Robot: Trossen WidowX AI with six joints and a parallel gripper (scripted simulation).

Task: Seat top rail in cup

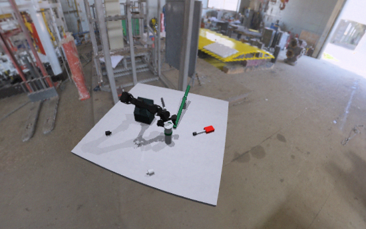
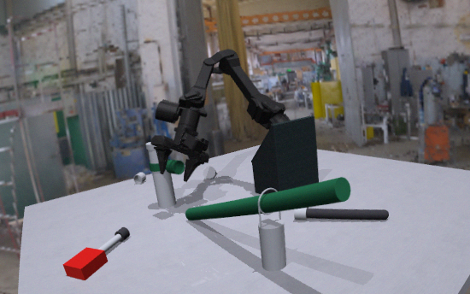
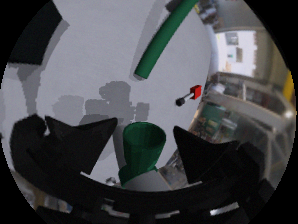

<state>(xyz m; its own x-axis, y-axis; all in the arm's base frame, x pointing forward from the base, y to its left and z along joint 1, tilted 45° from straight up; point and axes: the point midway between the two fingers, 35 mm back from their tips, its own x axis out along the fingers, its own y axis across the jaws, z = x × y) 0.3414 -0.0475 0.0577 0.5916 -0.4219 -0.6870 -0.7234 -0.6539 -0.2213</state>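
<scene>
My gripper tip is 5 cm to the left of the green brace band and 3 cm below it. Round my gripper tip: green rail-end cup: 3 cm to the right, 3 cm above, 1 cm behind; then short white post: 43 cm to the left, 6 cm behind.
</scene>
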